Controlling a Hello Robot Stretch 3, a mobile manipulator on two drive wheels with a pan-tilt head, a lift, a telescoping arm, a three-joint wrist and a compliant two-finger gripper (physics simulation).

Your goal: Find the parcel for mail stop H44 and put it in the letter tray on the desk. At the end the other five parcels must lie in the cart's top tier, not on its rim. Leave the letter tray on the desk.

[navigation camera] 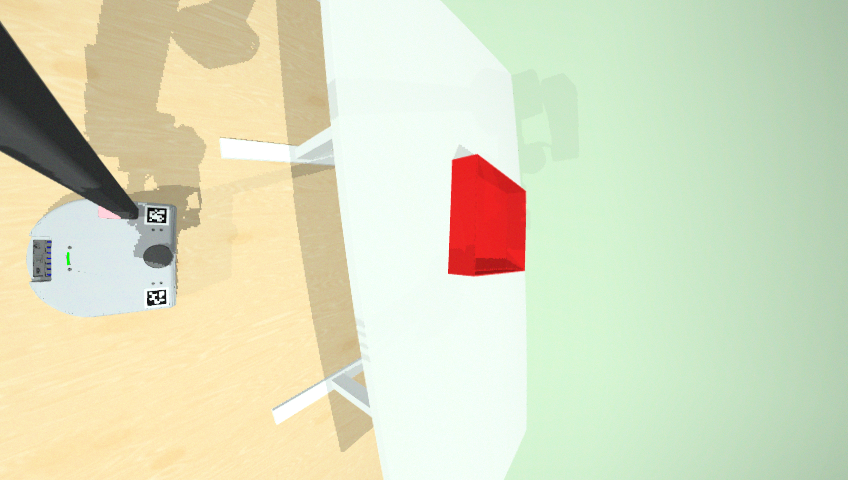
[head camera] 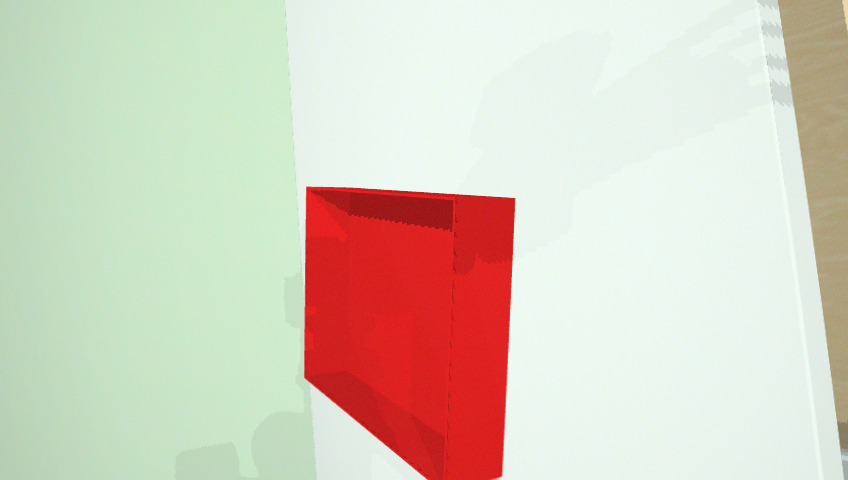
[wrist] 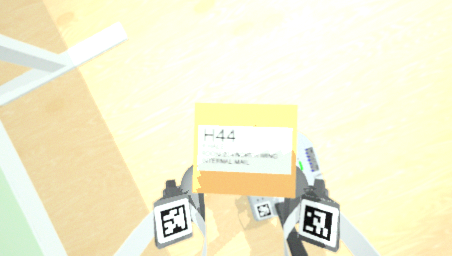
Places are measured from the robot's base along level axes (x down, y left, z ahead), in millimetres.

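Where they show: gripper, fingertip midpoint: (wrist: 243,184); robot's base, origin of the base link: (navigation camera: 157,254).
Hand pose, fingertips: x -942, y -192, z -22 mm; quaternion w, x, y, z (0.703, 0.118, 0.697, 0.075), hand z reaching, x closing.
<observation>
Things, the pixels of their centre, and the offset from my fingertips. Level surfaces: height alone.
- yellow-orange parcel labelled H44, body centre: (wrist: 244,146) dx -20, dy -29, dz -10 mm
- red letter tray, body centre: (head camera: 387,307) (navigation camera: 494,224) dx -40, dy +292, dz +651 mm
- white desk, its level: dx -9 mm
- wooden floor, its level: dx +942 mm
The yellow-orange parcel labelled H44 (wrist: 245,182) shows in the wrist view, upper face and label toward the camera. My gripper (wrist: 243,184) is shut on it, with one fingertip pad at each side. The parcel is held high above the floor, near the desk. The red letter tray (head camera: 479,333) (navigation camera: 462,220) sits on the white desk (head camera: 642,333) (navigation camera: 416,356) near its wall-side edge. The inside of the tray that shows holds no parcel. The gripper does not show in the head or navigation views. The cart and the other five parcels do not show.
A pale green wall (head camera: 142,178) (navigation camera: 684,237) stands behind the desk. White desk legs (navigation camera: 255,148) (wrist: 100,45) reach out over the wooden floor (navigation camera: 238,344) (wrist: 350,75). My base (navigation camera: 107,261) stands on the floor in front of the desk.
</observation>
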